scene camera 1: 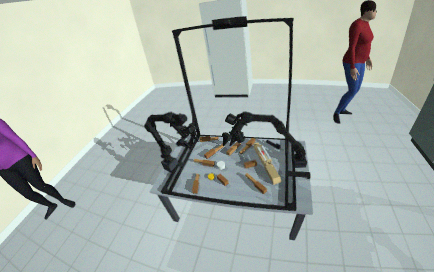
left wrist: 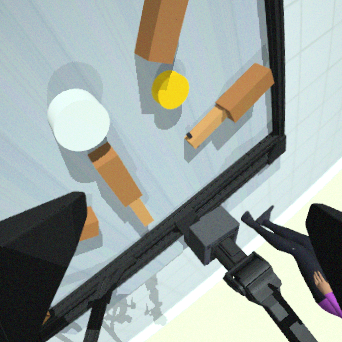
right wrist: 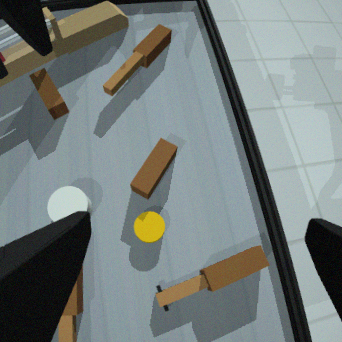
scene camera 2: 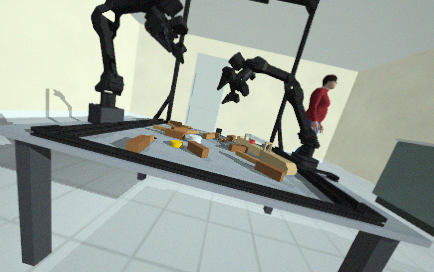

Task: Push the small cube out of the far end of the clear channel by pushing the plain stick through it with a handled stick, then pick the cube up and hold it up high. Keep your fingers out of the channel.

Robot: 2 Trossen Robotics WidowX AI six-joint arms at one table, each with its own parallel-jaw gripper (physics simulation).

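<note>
The clear channel (scene camera 1: 261,153) lies on a long tan wooden base (scene camera 1: 272,174) (scene camera 2: 284,163) (right wrist: 95,24), right of the table's middle in scene camera 1. A small red piece (scene camera 1: 262,151) (scene camera 2: 252,142) shows within it. Several brown-handled sticks lie about, including one near the base (scene camera 1: 259,186) (scene camera 2: 270,170) (right wrist: 153,45) and one with a dark cross pin (left wrist: 245,92) (right wrist: 235,267). I cannot tell which stick is the plain one. My left gripper (scene camera 1: 232,138) (scene camera 2: 225,93) (left wrist: 198,208) is open, empty, above the table's far part. My right gripper (scene camera 1: 190,134) (scene camera 2: 177,54) (right wrist: 200,226) is open, empty, above the left side.
A white cylinder (scene camera 1: 221,165) (left wrist: 79,122) (right wrist: 67,204) and a yellow disc (scene camera 1: 211,176) (scene camera 2: 176,144) (left wrist: 170,90) (right wrist: 149,227) stand near mid-table. Brown blocks (scene camera 1: 250,164) (scene camera 1: 223,179) lie nearby. A black frame (scene camera 1: 225,202) borders the table, with tall posts at the back.
</note>
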